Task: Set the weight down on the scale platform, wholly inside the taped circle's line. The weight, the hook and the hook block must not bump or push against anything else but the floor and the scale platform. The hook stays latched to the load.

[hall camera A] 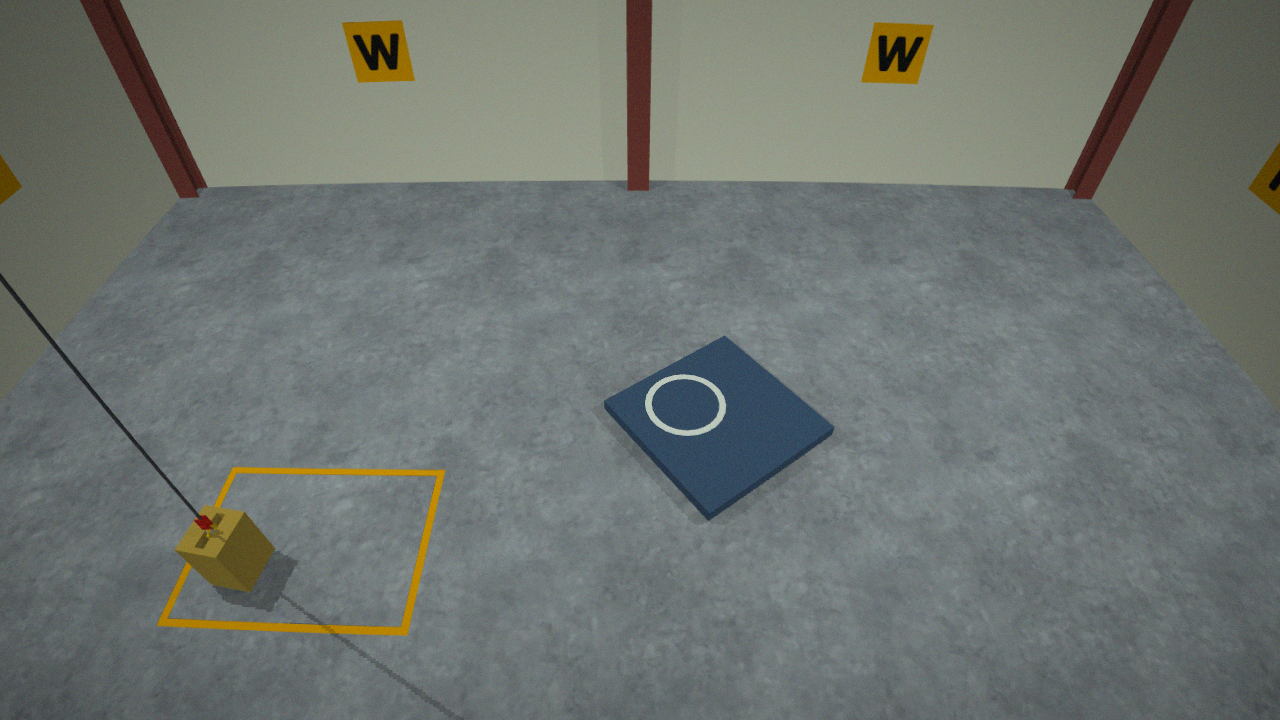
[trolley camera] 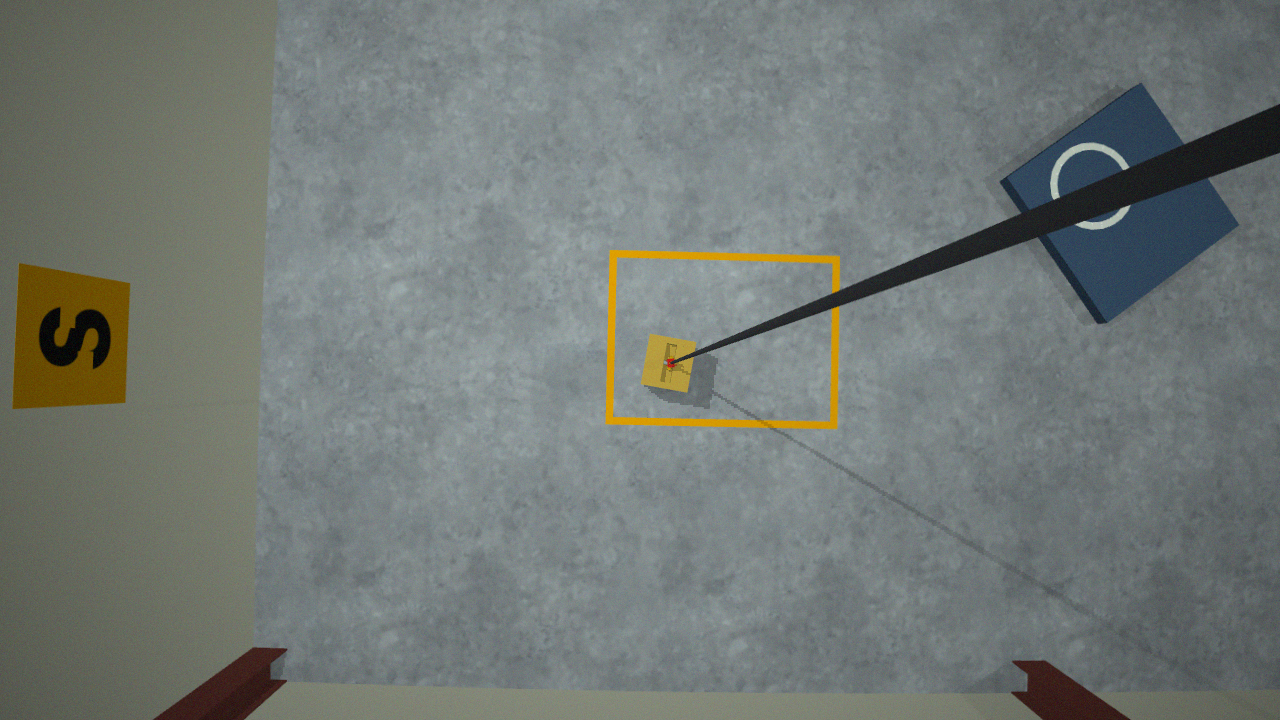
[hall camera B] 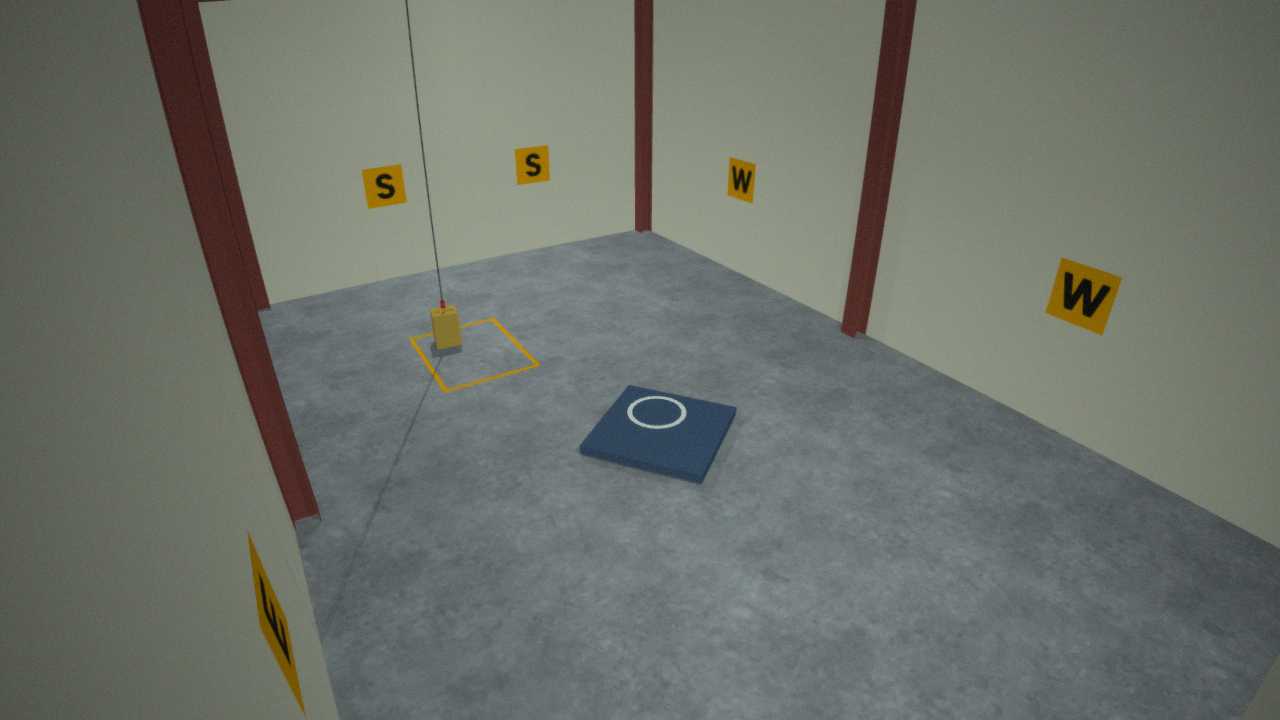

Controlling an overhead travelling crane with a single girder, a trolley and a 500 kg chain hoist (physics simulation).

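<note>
The yellow block weight (hall camera A: 234, 568) (hall camera B: 446, 331) (trolley camera: 653, 360) is upright at the orange-taped rectangle, low at the floor; whether a small gap is under it is hard to tell. My hook (hall camera A: 213, 531) (hall camera B: 443, 309) (trolley camera: 670, 363), under the small red hook block (hall camera A: 204, 522) (hall camera B: 442, 304), is at the weight's top and latched to it; the latch is too small to see in detail. The blue scale platform (hall camera A: 760, 429) (hall camera B: 662, 450) (trolley camera: 1154, 255) lies apart from the weight. Its white taped circle (hall camera A: 648, 404) (hall camera B: 657, 427) (trolley camera: 1055, 185) is near one corner; the chain crosses it in the trolley view.
The orange floor rectangle (hall camera A: 340, 471) (hall camera B: 492, 378) (trolley camera: 725, 257) surrounds the weight's place. Red wall columns (hall camera A: 638, 98) (hall camera B: 877, 170) (trolley camera: 1065, 689) stand along the hall's walls. The dark chain (hall camera A: 89, 386) (hall camera B: 424, 152) (trolley camera: 939, 246) runs up from the hook block.
</note>
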